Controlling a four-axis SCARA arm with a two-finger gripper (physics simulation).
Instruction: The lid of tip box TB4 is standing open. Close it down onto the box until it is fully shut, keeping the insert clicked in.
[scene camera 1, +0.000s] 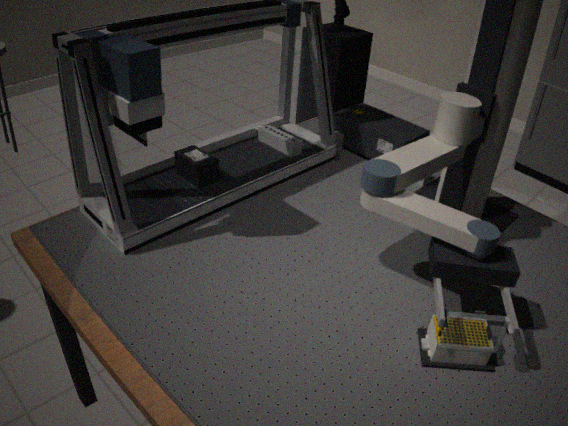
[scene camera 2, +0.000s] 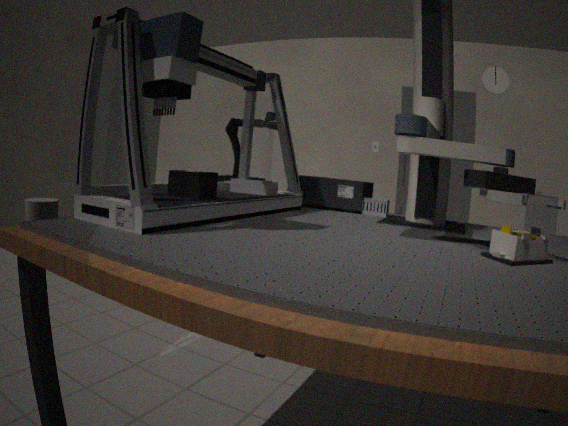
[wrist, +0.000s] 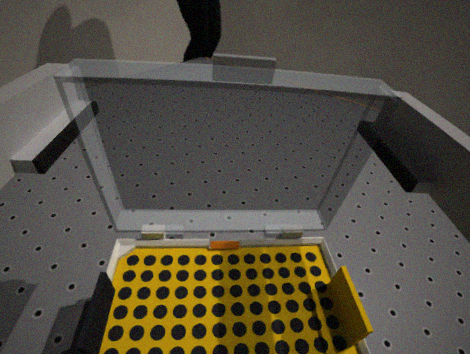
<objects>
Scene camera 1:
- gripper: 479, 328
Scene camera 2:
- gripper: 545, 202
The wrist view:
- clear lid: 238, 146
</objects>
